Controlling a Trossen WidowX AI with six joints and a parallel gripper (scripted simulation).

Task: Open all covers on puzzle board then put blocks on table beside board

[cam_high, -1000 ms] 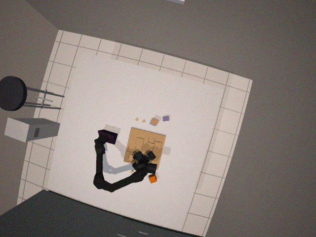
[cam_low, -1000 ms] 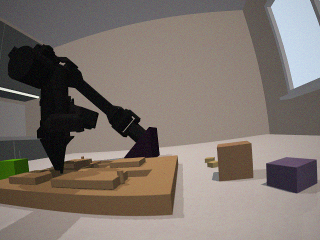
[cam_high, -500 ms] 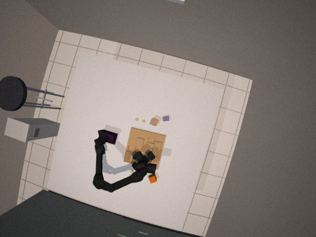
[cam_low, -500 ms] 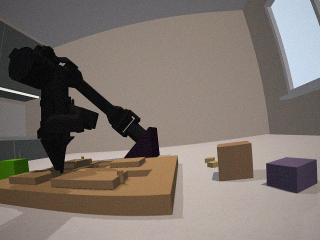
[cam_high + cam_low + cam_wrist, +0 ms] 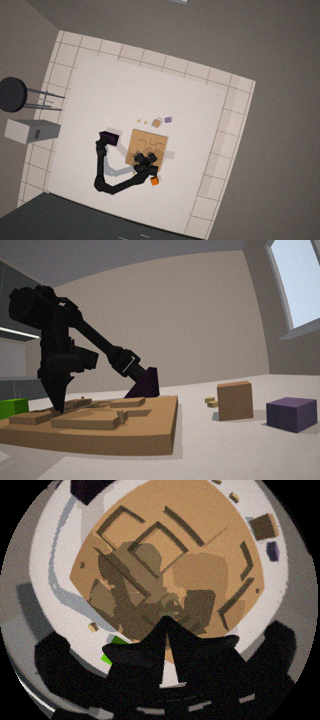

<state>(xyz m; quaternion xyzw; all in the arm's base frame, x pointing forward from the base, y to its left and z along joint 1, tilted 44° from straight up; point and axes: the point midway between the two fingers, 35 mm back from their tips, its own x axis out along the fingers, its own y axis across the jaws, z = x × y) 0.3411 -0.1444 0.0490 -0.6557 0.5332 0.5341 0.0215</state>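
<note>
Now: the tan puzzle board 6 cm to the left of my gripper tip and 1 cm behind it. Round my gripper tip: orange block (16 cm to the right, 9 cm ahead, 1 cm above); brown block (31 cm to the left, 5 cm ahead, 1 cm above); green block (14 cm to the right, 2 cm behind).
</note>
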